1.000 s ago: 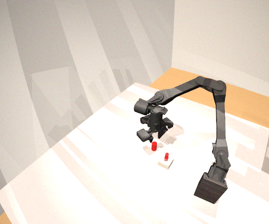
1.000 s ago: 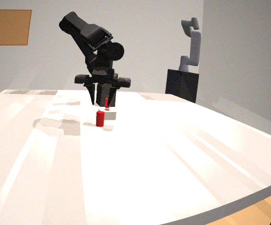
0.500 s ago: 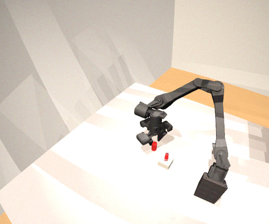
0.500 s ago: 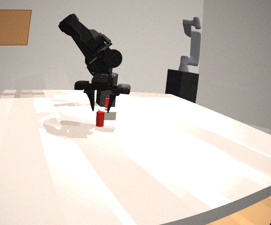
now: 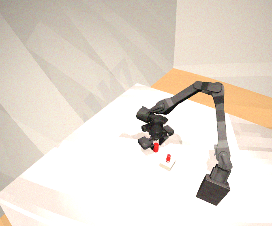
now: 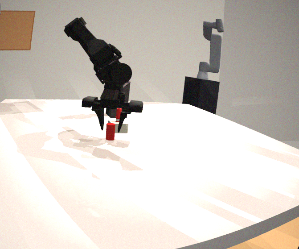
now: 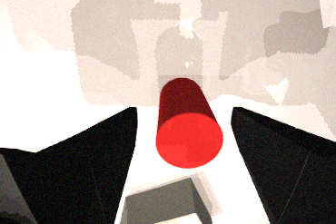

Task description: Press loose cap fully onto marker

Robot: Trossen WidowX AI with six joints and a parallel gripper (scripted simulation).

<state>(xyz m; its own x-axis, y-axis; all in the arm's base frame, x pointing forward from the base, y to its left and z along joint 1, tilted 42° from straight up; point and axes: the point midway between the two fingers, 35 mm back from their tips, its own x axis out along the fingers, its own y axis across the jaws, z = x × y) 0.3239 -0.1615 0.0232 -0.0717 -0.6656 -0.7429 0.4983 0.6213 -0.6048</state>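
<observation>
My gripper tip is now right at the cap. Round my gripper tip: holder block 9 cm behind, 6 cm to the left, 1 cm below.
</observation>
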